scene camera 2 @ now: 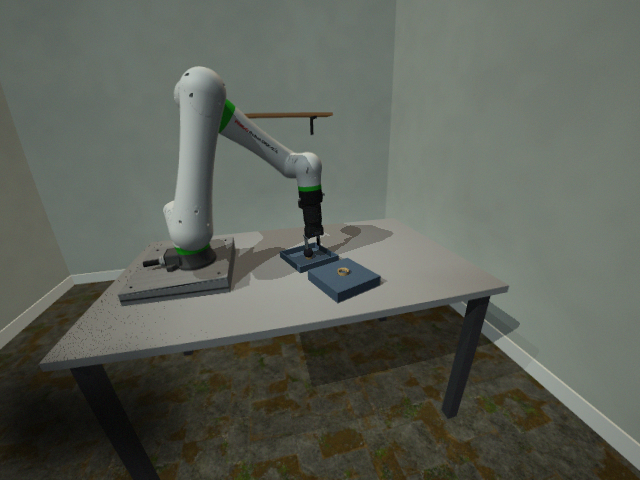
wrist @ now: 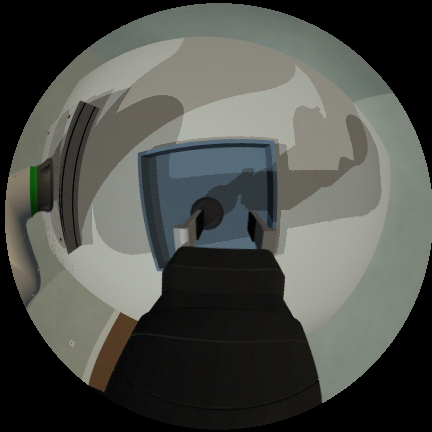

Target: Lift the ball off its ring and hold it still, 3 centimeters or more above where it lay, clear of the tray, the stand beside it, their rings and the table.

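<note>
A dark ball rests inside the shallow blue tray. A sliver of its tan ring shows beneath it in the scene view; the ring is hidden in the wrist view. My gripper is open and empty, pointing down over the tray. In the wrist view the ball lies toward the left finger, which overlaps its lower right edge, and is not centred between the fingers. The exact height of the fingertips relative to the ball is hard to tell.
The blue stand is beside the tray, nearer the front edge of the table, with an empty tan ring on top. The robot's base plate is on the left. A brown wall shelf is behind.
</note>
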